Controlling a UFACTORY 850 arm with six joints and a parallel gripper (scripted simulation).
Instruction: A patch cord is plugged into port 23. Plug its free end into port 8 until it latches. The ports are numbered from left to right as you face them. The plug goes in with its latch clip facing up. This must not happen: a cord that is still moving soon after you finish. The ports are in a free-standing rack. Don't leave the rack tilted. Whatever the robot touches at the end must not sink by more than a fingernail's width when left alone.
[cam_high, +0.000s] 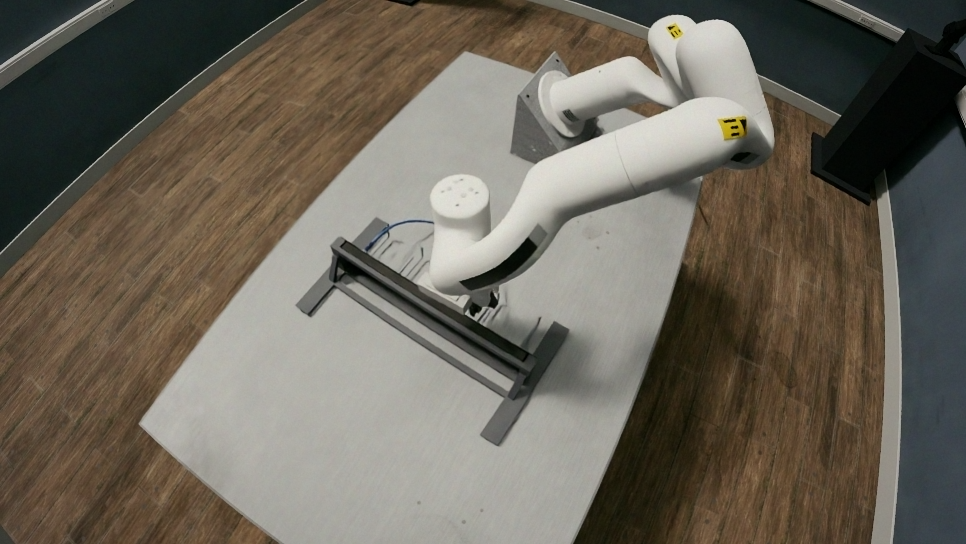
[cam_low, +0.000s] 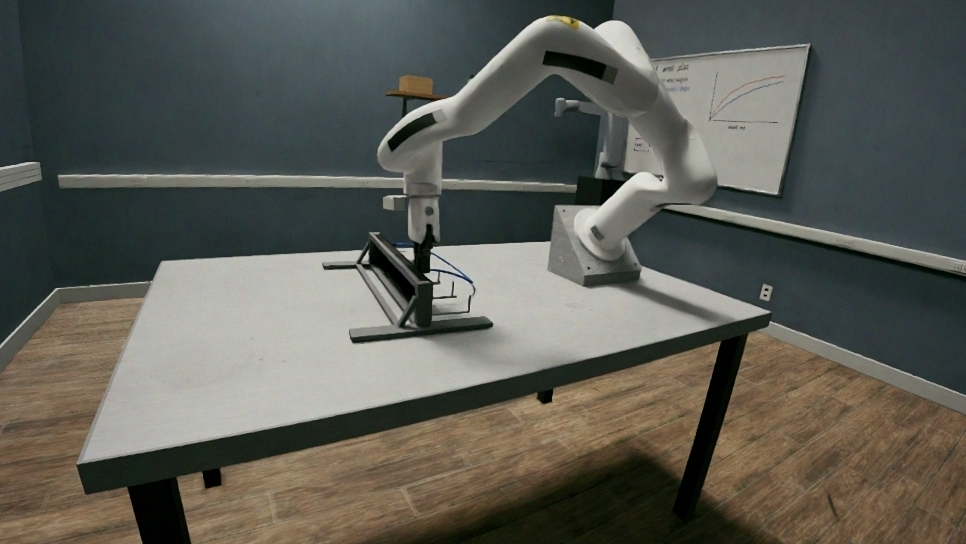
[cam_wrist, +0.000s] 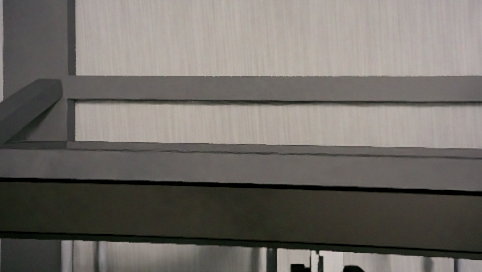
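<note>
My gripper is now 2 cm short of the white plug and 1 cm above it.
</note>
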